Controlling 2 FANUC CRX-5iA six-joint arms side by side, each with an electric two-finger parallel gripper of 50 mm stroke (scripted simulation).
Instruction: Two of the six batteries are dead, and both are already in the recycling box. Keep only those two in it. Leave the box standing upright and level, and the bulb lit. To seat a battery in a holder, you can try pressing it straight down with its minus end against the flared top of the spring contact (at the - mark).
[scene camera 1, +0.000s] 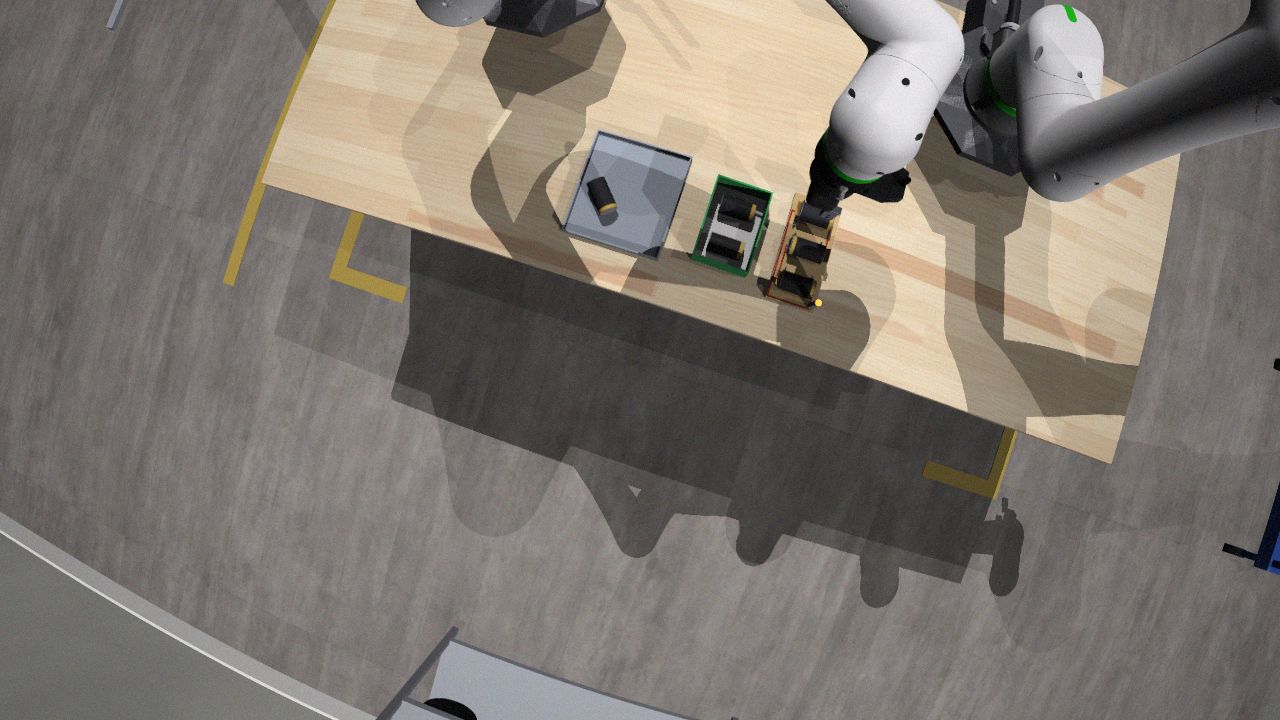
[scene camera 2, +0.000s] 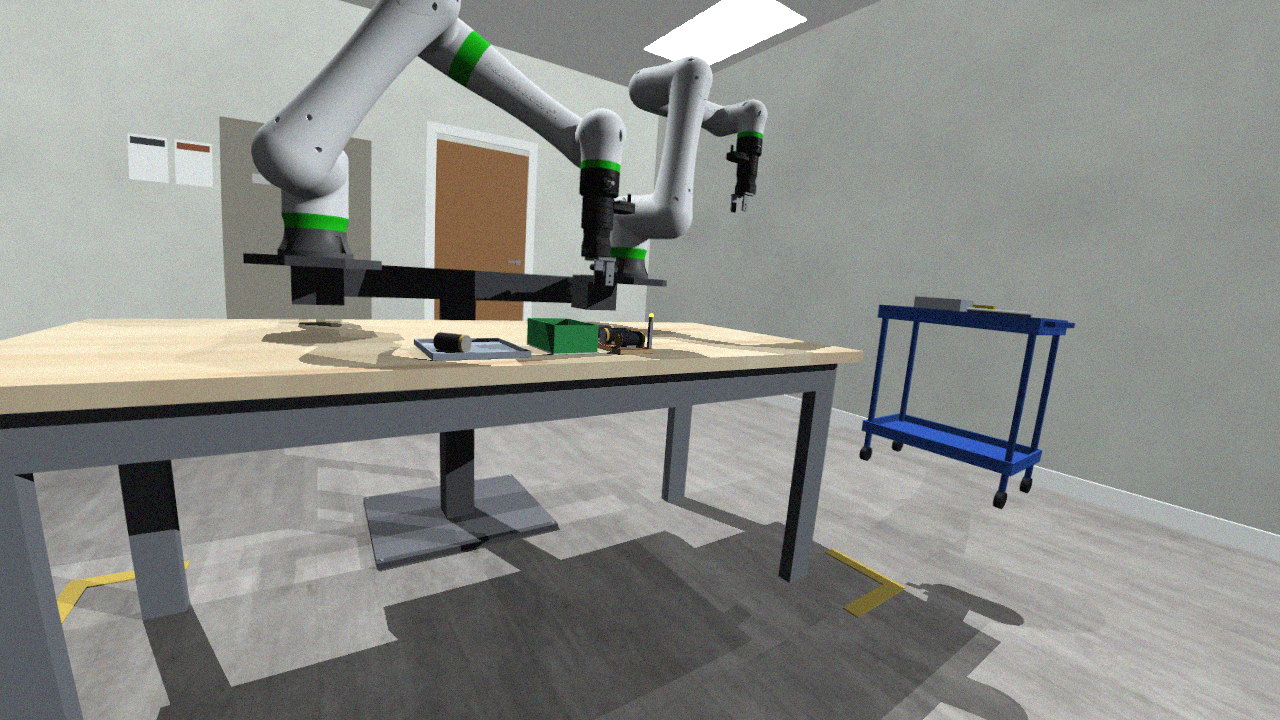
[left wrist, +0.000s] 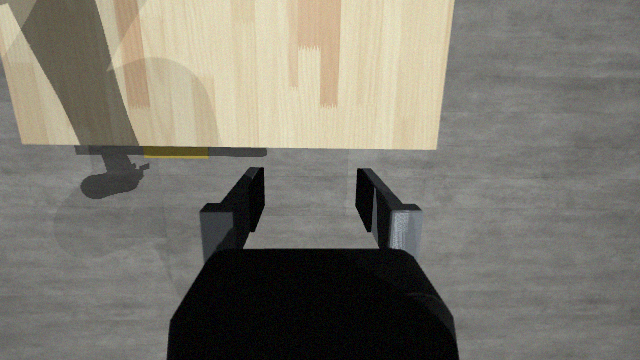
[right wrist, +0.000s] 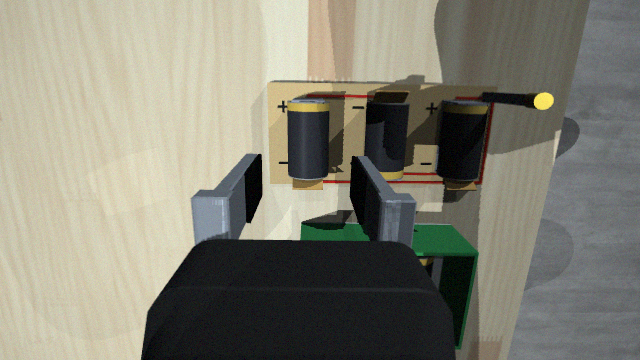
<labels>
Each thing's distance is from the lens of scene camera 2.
my left gripper (scene camera 2: 738, 211): 188 cm
my right gripper (scene camera 2: 603, 285): 118 cm
</labels>
